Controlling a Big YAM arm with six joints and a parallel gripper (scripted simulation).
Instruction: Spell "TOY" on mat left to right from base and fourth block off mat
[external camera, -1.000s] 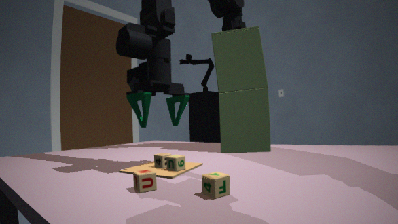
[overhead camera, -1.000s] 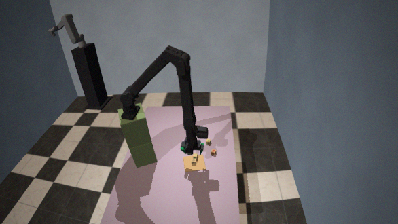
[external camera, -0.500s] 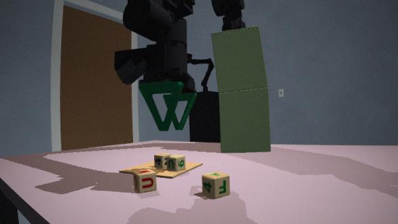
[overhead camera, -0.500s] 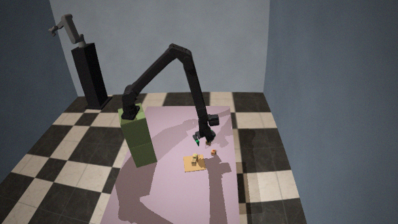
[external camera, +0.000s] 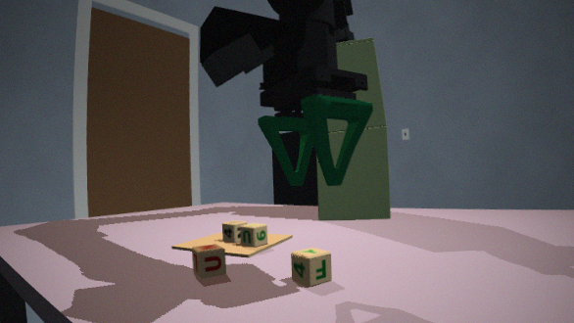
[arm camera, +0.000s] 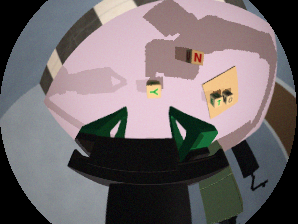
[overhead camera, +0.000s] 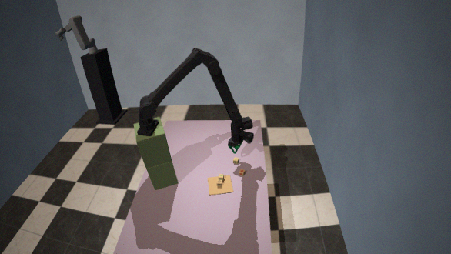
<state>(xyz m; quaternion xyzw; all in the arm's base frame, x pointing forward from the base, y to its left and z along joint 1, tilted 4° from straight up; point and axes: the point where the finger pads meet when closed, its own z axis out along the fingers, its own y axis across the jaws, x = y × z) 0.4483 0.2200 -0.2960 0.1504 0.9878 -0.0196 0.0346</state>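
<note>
The letter block lies 90 mm below my hand and 10 mm to the right of it. Round my hand: tan mat 220 mm to the right, 100 mm below, 80 mm behind; then black-lettered block 220 mm to the right, 90 mm below, 80 mm behind.
</note>
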